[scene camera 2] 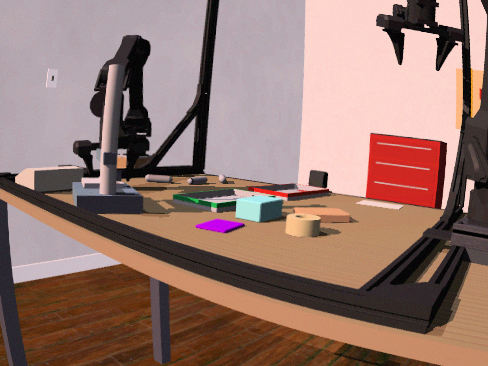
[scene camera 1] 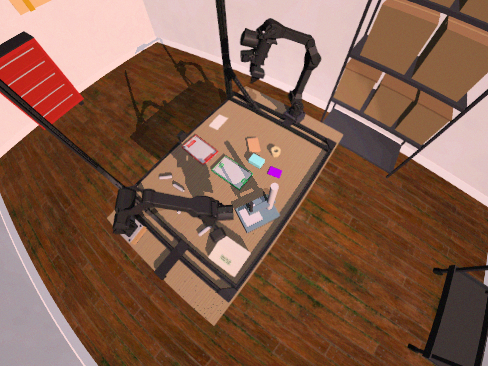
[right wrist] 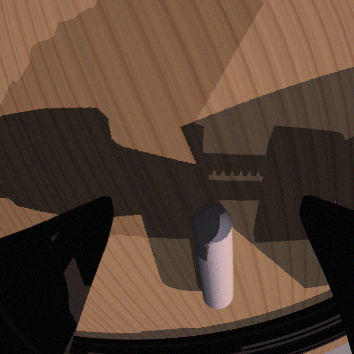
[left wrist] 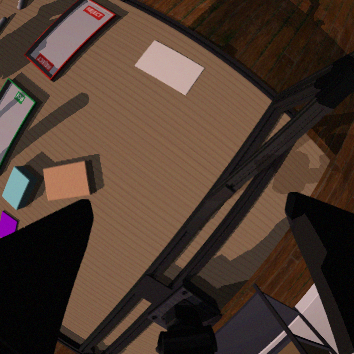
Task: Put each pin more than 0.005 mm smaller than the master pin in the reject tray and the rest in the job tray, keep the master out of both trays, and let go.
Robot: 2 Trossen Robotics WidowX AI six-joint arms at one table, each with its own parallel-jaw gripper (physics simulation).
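Frame: origin at the left arm's base, x left, y back, z up, level; metres.
Seen in the pictures: left gripper, fingertip midpoint: (scene camera 2: 419,67) (scene camera 1: 250,77) (left wrist: 190,206); right gripper, fingertip midpoint: (right wrist: 211,206); left arm's base, link origin: (scene camera 1: 294,112) (left wrist: 183,316); right arm's base, link origin: (scene camera 1: 129,228).
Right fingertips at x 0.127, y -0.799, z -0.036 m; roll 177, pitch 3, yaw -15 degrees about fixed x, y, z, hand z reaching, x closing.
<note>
Pixels of each thing's top centre, then the offset from my right fingertips to it. "spot": a spot on its surface instead.
- pale pin, top centre: (right wrist: 216,277) (scene camera 1: 204,229) dx -0.005, dy -0.039, dz +0.006 m
- small pale end, surface spot: (scene camera 1: 179,212) spot: dx -0.157, dy -0.069, dz +0.002 m
- red-rimmed reject tray, top centre: (left wrist: 65,32) (scene camera 2: 291,188) (scene camera 1: 199,148) dx -0.367, dy +0.241, dz +0.003 m
- green-rimmed job tray, top centre: (scene camera 2: 225,195) (scene camera 1: 232,171) dx -0.128, dy +0.262, dz +0.003 m
- tall white column, top centre: (scene camera 2: 117,65) (scene camera 1: 274,186) dx +0.137, dy +0.242, dz +0.237 m
- cream box, surface spot: (scene camera 2: 52,178) spot: dx +0.169, dy +0.020, dz +0.018 m
- cyan block, top centre: (scene camera 2: 260,198) (left wrist: 14,188) (scene camera 1: 256,159) dx -0.078, dy +0.395, dz +0.019 m
- orange block, top centre: (scene camera 2: 321,210) (left wrist: 64,180) (scene camera 1: 253,144) dx -0.164, dy +0.467, dz +0.002 m
- purple square, surface spot: (scene camera 1: 274,172) spot: dx +0.032, dy +0.413, dz -0.009 m
- tan ring, top centre: (scene camera 2: 304,216) dx -0.043, dy +0.513, dz +0.013 m
A pale pin (scene camera 1: 204,230) (right wrist: 217,270) lies on the table between the open fingers of my right gripper (scene camera 1: 210,230) (scene camera 2: 109,175) (right wrist: 211,206), which hangs above it, empty. Two grey pins (scene camera 1: 165,176) (scene camera 1: 178,186) lie left of the trays; a small pale end (scene camera 1: 179,212) shows below the right arm. Scene camera 2 shows pins (scene camera 2: 159,178) (scene camera 2: 197,180) (scene camera 2: 222,178) on the table. Which is the master, I cannot tell. No pin shows in the red-rimmed reject tray (scene camera 1: 202,149) (left wrist: 70,40) or the green-rimmed job tray (scene camera 1: 231,171). My left gripper (scene camera 2: 419,66) (left wrist: 190,206) is open and empty, high up.
A blue-grey gauge base (scene camera 1: 265,217) (scene camera 2: 107,204) bears a tall white column (scene camera 1: 273,197) (scene camera 2: 112,125). A cream box (scene camera 1: 230,255) (scene camera 2: 52,178) stands beside it. Also here: a cyan block (scene camera 1: 256,160), an orange block (scene camera 1: 253,144), a purple square (scene camera 1: 274,172) and a tan ring (scene camera 2: 302,229).
</note>
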